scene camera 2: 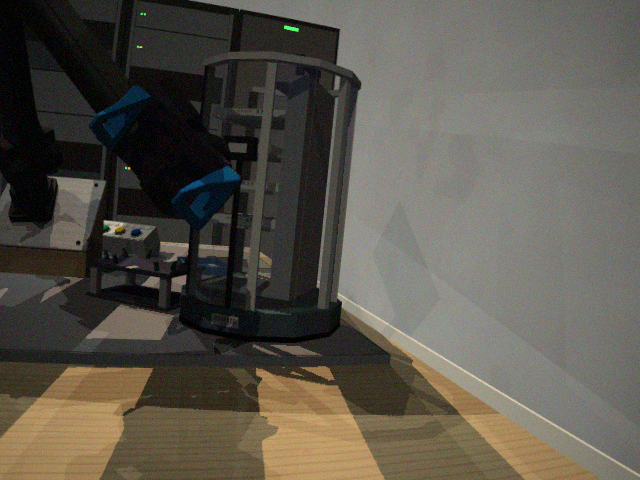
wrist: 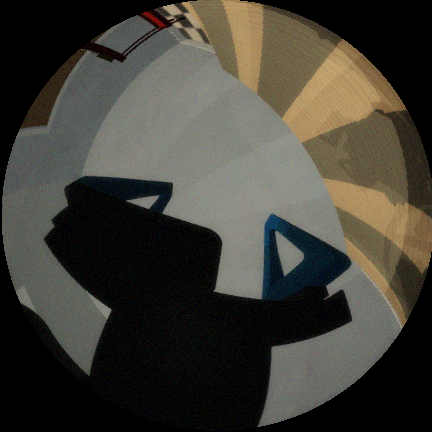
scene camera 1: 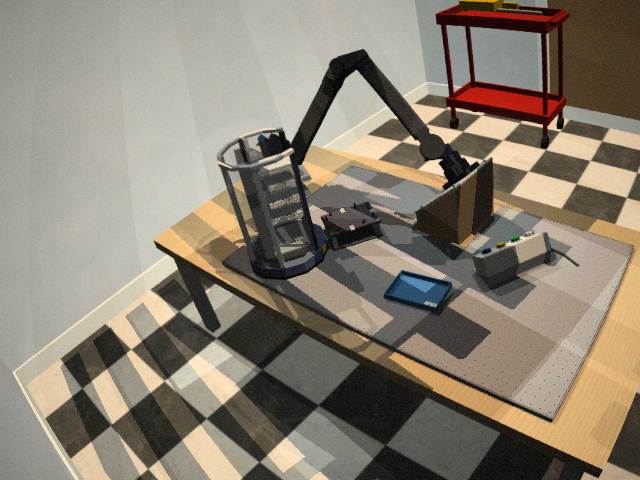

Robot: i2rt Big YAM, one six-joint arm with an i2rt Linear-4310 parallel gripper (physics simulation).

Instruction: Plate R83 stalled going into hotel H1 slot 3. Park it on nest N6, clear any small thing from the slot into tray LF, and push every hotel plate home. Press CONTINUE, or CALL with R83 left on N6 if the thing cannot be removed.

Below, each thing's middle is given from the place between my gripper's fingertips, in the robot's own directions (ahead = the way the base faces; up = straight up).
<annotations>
Now: the cylindrical plate rack [scene camera 2: 265, 268] 310 mm to the left of my hand, 190 mm ahead of it and 20 mm below it.
</annotations>
